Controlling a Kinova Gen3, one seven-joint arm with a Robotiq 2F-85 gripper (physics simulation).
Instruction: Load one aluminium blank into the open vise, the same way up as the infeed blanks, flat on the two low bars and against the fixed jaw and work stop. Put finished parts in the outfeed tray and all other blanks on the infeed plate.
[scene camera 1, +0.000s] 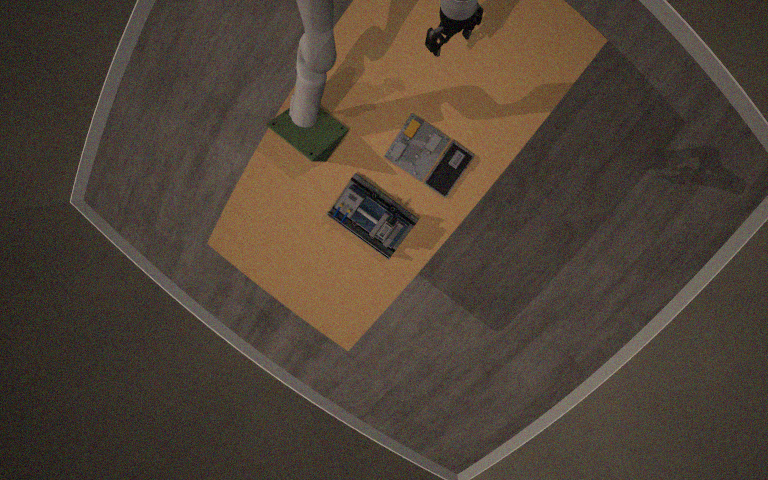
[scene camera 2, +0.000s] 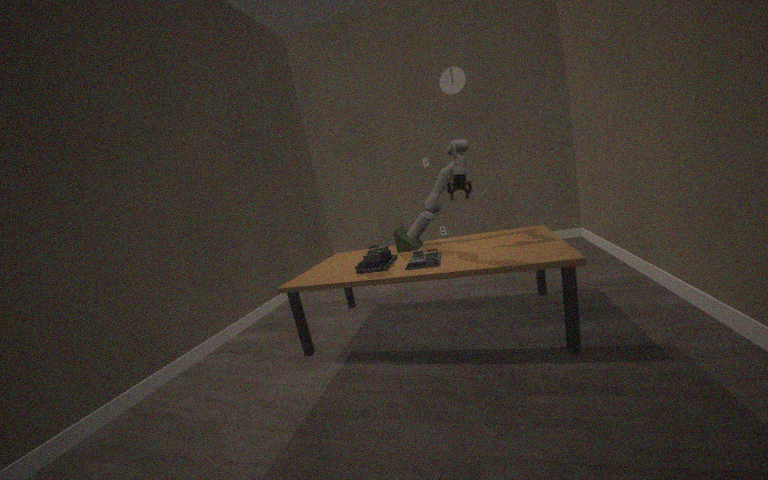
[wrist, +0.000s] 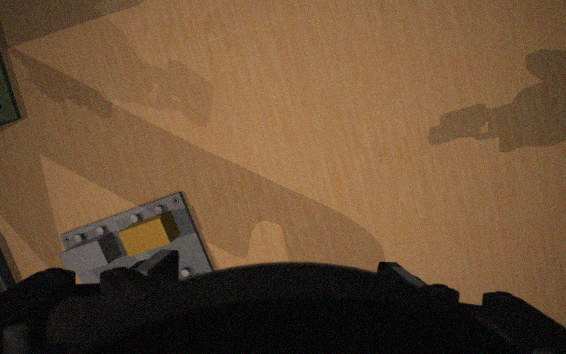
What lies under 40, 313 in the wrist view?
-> The gripper.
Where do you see a dark outfeed tray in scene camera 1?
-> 441, 180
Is the gripper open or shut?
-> Open.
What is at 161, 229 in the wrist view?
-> A brass blank.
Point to the gripper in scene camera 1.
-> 450, 45
